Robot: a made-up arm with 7 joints. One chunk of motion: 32 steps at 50 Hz.
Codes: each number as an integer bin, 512 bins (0 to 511) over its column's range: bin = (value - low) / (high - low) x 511, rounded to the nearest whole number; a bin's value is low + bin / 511 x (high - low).
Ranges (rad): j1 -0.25..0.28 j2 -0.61..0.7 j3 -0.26..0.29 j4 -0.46..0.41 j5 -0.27..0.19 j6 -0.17..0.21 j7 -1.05..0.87
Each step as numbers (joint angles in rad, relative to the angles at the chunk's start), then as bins.
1 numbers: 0.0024 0.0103 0.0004 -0.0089 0.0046 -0.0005 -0.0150
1 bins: 243 242 242 265 305 228 275
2 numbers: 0.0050 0.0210 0.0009 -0.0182 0.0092 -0.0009 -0.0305
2 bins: 246 246 242 259 310 227 271
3 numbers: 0.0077 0.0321 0.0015 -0.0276 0.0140 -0.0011 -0.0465
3 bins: 248 250 243 254 315 227 267
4 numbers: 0.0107 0.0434 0.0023 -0.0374 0.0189 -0.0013 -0.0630
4 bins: 251 255 244 248 321 227 263
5 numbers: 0.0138 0.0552 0.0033 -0.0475 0.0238 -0.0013 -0.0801
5 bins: 254 259 245 242 326 227 258
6 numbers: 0.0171 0.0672 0.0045 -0.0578 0.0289 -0.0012 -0.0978
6 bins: 258 264 246 236 332 227 253
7 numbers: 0.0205 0.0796 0.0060 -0.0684 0.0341 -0.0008 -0.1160
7 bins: 261 269 247 230 338 228 249
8 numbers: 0.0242 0.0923 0.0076 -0.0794 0.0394 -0.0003 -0.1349
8 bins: 264 274 249 224 344 228 244
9 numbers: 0.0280 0.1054 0.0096 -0.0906 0.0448 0.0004 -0.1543
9 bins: 268 279 250 217 350 229 238
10 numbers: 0.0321 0.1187 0.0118 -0.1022 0.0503 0.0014 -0.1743
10 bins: 272 284 253 210 356 230 233
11 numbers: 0.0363 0.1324 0.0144 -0.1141 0.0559 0.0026 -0.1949
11 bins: 276 290 255 203 362 232 228
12 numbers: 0.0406 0.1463 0.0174 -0.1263 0.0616 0.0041 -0.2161
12 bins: 280 295 258 196 368 234 222
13 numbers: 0.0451 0.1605 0.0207 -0.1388 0.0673 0.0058 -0.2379
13 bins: 285 301 261 189 375 236 216
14 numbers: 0.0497 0.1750 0.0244 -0.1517 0.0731 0.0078 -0.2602
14 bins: 289 306 264 181 381 239 210
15 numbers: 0.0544 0.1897 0.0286 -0.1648 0.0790 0.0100 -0.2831
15 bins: 293 312 268 173 388 242 204
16 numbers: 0.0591 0.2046 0.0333 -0.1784 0.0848 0.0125 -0.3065
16 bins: 298 318 273 165 394 245 198
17 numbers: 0.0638 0.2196 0.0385 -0.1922 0.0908 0.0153 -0.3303
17 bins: 303 324 277 157 401 249 192
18 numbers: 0.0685 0.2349 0.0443 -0.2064 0.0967 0.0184 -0.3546
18 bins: 307 330 283 149 407 253 185
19 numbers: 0.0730 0.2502 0.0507 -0.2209 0.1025 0.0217 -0.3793
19 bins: 311 336 289 140 414 258 179
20 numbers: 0.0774 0.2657 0.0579 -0.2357 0.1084 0.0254 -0.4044
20 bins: 316 342 295 132 420 263 172
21 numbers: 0.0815 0.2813 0.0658 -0.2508 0.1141 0.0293 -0.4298
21 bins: 320 348 303 123 427 268 165
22 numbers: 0.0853 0.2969 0.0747 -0.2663 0.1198 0.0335 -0.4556
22 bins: 323 354 311 114 433 274 158
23 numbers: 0.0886 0.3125 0.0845 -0.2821 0.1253 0.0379 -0.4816
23 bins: 326 360 320 104 439 280 151
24 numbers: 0.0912 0.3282 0.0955 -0.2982 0.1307 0.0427 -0.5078
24 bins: 329 366 330 95 445 286 144
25 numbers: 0.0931 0.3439 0.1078 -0.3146 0.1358 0.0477 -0.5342
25 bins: 331 372 342 85 451 293 137
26 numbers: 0.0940 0.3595 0.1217 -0.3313 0.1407 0.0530 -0.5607
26 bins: 332 378 355 76 456 300 130
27 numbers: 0.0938 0.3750 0.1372 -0.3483 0.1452 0.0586 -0.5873
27 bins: 331 384 369 66 461 307 123
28 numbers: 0.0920 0.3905 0.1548 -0.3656 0.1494 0.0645 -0.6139
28 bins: 330 390 385 55 466 315 116
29 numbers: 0.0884 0.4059 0.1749 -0.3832 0.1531 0.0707 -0.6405
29 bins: 326 396 404 45 470 324 109
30 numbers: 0.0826 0.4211 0.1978 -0.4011 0.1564 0.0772 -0.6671
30 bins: 321 402 425 35 474 332 102
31 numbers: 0.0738 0.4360 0.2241 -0.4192 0.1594 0.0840 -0.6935
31 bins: 312 408 450 24 477 342 95
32 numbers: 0.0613 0.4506 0.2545 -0.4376 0.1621 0.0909 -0.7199
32 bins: 300 414 478 13 480 351 88
